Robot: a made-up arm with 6 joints.
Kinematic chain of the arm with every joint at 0, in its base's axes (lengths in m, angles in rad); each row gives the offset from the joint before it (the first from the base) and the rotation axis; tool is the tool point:
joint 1: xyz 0 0 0.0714 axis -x
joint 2: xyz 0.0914 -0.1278 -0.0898 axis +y
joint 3: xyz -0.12 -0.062 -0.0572 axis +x
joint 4: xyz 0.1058 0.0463 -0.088 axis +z
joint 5: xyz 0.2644 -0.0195 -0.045 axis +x
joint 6: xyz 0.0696 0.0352 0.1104 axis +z
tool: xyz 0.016 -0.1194 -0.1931
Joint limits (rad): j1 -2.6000..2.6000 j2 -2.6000..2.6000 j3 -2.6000..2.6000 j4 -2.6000..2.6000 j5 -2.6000..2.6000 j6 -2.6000..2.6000
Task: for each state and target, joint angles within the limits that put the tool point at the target. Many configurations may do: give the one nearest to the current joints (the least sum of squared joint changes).
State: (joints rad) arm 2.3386 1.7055 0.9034 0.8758 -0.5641 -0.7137
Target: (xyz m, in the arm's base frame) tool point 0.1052 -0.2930 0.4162
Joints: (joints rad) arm 2.3772 1.2411 0.8141 0.4741 -0.6226 -0.1207
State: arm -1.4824 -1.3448 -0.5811 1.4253 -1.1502 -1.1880
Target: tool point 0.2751 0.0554 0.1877
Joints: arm -1.5929 -1.3604 -0.0141 1.6881 -1.2542 -0.9215
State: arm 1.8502 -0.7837 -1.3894 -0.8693 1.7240 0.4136
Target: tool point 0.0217 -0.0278 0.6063
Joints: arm 1.3817 -0.9845 -1.0856 -1.4347 1.4944 0.4320
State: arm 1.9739 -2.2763 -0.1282 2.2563 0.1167 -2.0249
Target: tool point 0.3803 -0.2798 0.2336
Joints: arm 1.8165 -1.6851 -0.1173 2.4367 0.2260 -2.2612
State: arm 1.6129 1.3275 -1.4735 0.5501 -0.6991 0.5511
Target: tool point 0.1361 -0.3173 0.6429
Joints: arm 2.0202 1.0677 -1.6686 0.4523 -0.5941 0.6766
